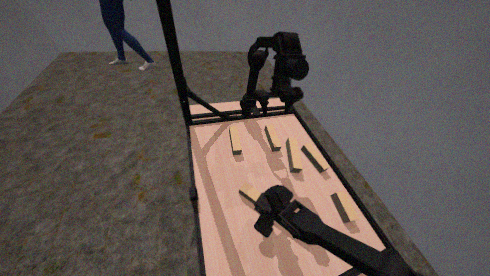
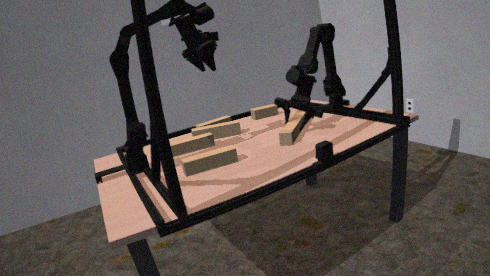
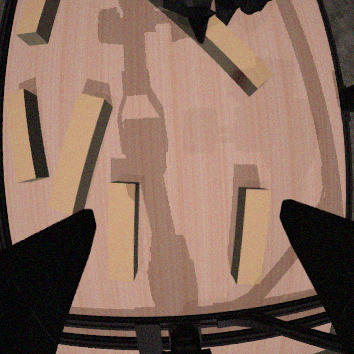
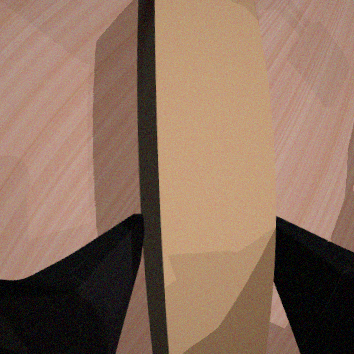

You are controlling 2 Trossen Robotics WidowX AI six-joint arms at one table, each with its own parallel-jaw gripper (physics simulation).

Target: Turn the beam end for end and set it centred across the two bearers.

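Pixels of known places: left gripper, fingertip midpoint: [image 1: 275, 115] [image 2: 209, 71] [image 3: 188, 214]; right gripper, fingertip midpoint: [image 3: 209, 37] [image 4: 201, 222]; left arm's base at its link origin: [image 1: 245, 113] [image 2: 138, 170] [image 3: 184, 335]; right arm's base at its link origin: [image 2: 336, 108].
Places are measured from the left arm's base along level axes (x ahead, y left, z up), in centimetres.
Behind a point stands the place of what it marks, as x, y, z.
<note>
The beam [image 1: 251, 192] @(51.5, -13.5, 2.5) [image 2: 291, 132] @(49.9, -17.0, 2.2) [image 3: 245, 57] @(51.8, -13.3, 2.5) [image 4: 215, 125] @(55.0, -10.8, 2.5), a long pale wooden bar, lies slantwise low at the table, with a dark red mark on one side near an end. My right gripper [image 1: 266, 212] @(57.5, -8.0, -0.2) [image 2: 296, 119] [image 4: 201, 222] @(57.5, -8.0, -0.2) is shut on the beam, a finger at each side; the arm hides part of it. Two parallel blocks, which look like the bearers, stand apart: one [image 1: 236, 137] @(20.9, -12.0, 2.5) [image 2: 210, 161] @(20.3, -14.8, 0.7) [image 3: 254, 235] @(21.4, -12.7, 2.5) and another [image 1: 272, 136] @(24.1, 8.6, 2.5) [image 2: 192, 144] @(22.9, 7.3, 0.8) [image 3: 121, 230] @(23.8, 9.3, 2.5). My left gripper [image 2: 209, 69] @(31.2, -0.5, 26.4) [image 3: 188, 214] @(31.2, -0.5, 26.4) is open and empty, high above them.
Three other blocks lie on the table: a long one [image 1: 295, 157] @(40.2, 14.7, 3.1) [image 3: 80, 145] @(38.1, 15.0, 3.1), a slanting one [image 1: 315, 159] @(43.4, 26.1, 2.1) [image 3: 22, 135] @(41.1, 26.9, 2.5) beside it, and one nearer the right arm [image 1: 344, 207] [image 2: 264, 111] [image 3: 32, 17]. Black rails edge the table; black posts rise at it.
</note>
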